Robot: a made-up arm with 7 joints.
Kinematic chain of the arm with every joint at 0, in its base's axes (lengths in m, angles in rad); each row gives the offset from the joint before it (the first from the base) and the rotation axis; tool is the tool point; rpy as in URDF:
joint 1: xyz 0 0 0.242 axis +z
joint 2: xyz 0 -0.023 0.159 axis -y
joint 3: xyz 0 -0.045 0.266 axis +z
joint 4: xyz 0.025 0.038 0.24 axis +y
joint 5: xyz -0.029 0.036 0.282 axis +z
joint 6: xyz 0 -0.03 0.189 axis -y
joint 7: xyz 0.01 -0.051 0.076 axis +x
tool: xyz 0 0 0 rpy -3.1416 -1.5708 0
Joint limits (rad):
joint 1: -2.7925..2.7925
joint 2: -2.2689..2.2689
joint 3: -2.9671..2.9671
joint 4: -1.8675..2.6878
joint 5: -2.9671..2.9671
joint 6: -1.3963..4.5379
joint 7: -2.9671..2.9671
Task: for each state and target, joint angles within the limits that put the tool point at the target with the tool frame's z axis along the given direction. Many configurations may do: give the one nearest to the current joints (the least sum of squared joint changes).
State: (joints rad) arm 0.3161 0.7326 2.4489 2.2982 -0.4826 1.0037 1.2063
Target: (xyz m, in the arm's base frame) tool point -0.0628 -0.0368 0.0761 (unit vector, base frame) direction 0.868 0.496 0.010
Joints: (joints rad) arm 0.5409 1.6079 2.9642 2.6878 0.0627 1.1391 1.2063
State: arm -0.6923 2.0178 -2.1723 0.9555 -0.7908 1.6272 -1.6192
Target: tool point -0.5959 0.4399 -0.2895 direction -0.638 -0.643 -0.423
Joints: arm -1.2471 2.2689 -1.9789 0.9198 -0.3341 0.8511 -1.6192
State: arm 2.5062 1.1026 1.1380 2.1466 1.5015 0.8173 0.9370
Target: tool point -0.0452 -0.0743 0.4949 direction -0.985 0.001 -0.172
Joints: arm 2.6735 1.1403 0.8715 2.6878 1.9193 1.4382 0.9370
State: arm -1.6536 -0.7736 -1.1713 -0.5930 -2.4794 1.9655 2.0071
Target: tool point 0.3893 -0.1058 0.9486 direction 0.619 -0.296 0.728
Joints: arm -1.3196 -0.3917 -1.0945 -1.3448 -2.6868 2.5155 2.0071
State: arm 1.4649 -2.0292 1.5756 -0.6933 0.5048 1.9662 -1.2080
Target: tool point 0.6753 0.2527 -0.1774 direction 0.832 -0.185 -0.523
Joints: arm 0.8466 -2.2689 1.5856 -0.5514 0.3986 1.8969 -1.2080
